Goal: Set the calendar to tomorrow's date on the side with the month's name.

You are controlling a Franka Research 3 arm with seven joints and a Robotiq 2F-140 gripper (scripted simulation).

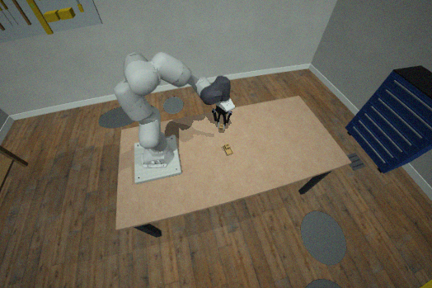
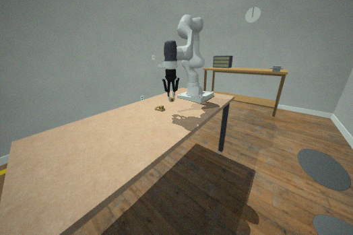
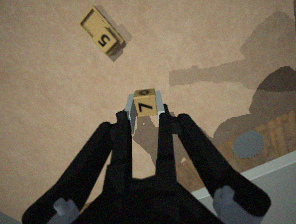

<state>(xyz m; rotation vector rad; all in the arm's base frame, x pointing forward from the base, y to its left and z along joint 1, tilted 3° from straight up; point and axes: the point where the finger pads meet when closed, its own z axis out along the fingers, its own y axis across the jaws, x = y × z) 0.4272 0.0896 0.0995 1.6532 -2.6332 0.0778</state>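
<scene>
Right now my hand is 2 cm short of the wooden tray, 13 cm to the left of it and 13 cm above it. The rest, counted from my hand: wooden digit cube 3 cm below.
</scene>
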